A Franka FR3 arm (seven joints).
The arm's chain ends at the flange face. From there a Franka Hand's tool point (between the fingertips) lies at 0.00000 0.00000 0.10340 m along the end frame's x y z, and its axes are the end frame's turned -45 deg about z.
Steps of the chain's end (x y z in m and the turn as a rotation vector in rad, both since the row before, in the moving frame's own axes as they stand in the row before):
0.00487 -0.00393 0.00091 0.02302 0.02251 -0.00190
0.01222 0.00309 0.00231 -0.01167 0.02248 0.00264
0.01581 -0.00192 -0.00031 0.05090 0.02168 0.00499
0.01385 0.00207 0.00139 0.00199 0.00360 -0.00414
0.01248 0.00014 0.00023 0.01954 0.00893 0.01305
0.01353 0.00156 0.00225 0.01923 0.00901 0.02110
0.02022 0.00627 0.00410 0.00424 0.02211 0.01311
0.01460 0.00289 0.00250 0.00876 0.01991 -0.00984
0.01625 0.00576 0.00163 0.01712 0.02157 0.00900
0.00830 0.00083 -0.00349 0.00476 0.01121 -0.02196
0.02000 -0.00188 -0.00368 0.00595 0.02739 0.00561
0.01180 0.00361 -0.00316 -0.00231 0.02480 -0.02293
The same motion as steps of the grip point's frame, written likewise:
0.00955 0.00062 0.00086 0.00036 0.03219 -0.00190
0.00724 0.01332 0.00228 -0.02415 0.00764 0.00264
0.01785 0.00770 -0.00047 0.02066 0.05132 0.00499
0.00874 0.01137 0.00139 -0.00114 0.00395 -0.00414
0.01081 0.00816 0.00021 0.00750 0.02013 0.01305
0.01054 0.00994 0.00223 0.00723 0.01997 0.02110
0.01178 0.02005 0.00407 -0.01264 0.01863 0.01311
0.01038 0.01317 0.00248 -0.00788 0.02027 -0.00984
0.01024 0.01590 0.00159 -0.00315 0.02736 0.00900
0.00645 0.00691 -0.00350 -0.00456 0.01129 -0.02196
0.01790 0.01439 -0.00372 -0.01516 0.02357 0.00561
0.00746 0.01286 -0.00319 -0.01917 0.01590 -0.02293

